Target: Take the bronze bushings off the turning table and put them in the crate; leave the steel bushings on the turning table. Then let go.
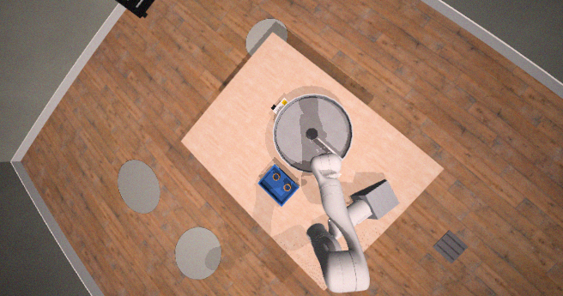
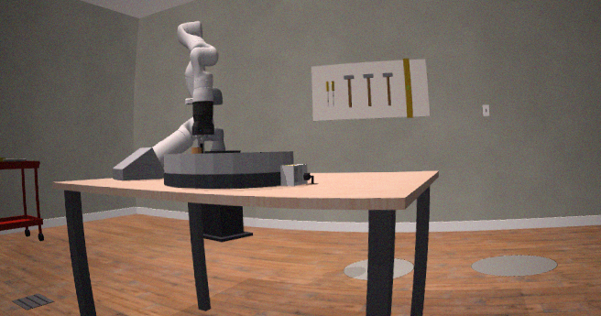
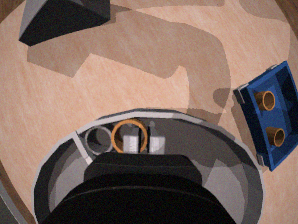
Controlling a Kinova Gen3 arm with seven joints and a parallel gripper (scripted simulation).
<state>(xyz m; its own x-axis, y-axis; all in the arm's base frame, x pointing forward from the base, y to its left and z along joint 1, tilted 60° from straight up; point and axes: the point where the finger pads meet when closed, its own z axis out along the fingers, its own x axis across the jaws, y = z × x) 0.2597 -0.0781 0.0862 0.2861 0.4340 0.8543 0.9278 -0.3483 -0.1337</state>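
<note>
Right now my hand is 28 cm to the right of the blue crate, 9 cm above it and 5 cm short of it. From my hand the other things lie so: grey turning table: 18 cm ahead, 6 cm below, 4 cm to the right.
</note>
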